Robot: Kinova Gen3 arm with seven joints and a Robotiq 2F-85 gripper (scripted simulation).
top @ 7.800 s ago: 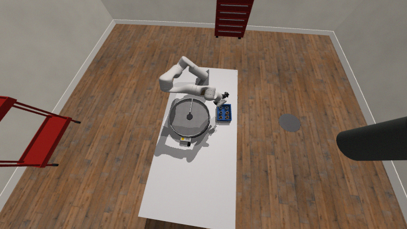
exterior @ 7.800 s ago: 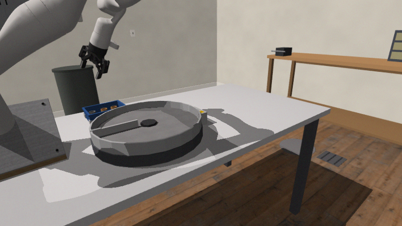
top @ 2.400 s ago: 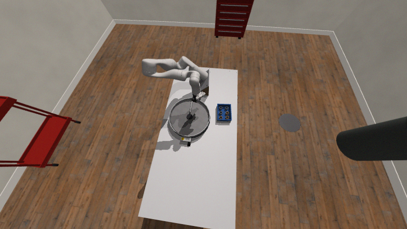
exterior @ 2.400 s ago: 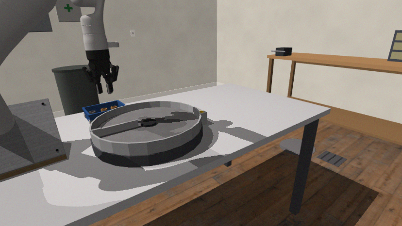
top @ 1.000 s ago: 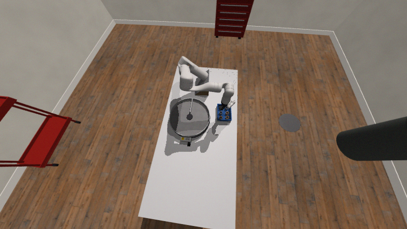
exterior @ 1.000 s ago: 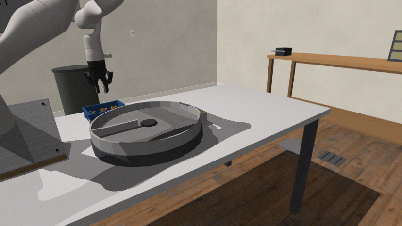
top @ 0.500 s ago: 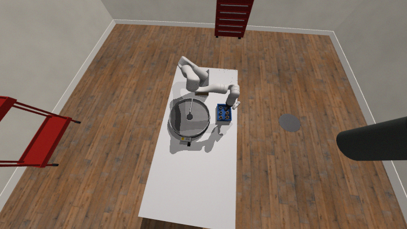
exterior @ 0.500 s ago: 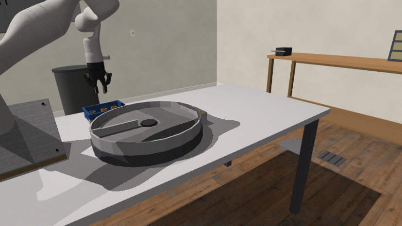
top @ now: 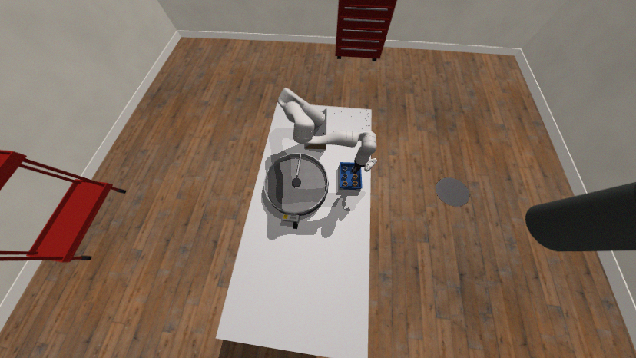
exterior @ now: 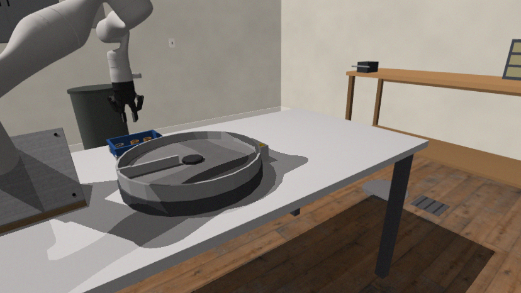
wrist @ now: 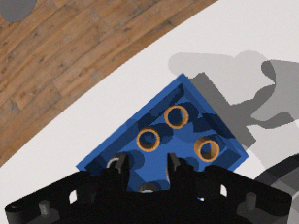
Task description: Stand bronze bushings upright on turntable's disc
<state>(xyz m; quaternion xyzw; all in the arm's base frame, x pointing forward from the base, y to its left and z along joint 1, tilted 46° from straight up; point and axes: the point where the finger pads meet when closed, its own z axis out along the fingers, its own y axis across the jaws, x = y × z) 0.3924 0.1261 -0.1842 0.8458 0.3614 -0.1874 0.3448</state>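
Right now my hand is 11 cm above the blue crate and 3 cm to the left of it. Round my hand: grey turntable 40 cm to the right, 8 cm below, 5 cm ahead.
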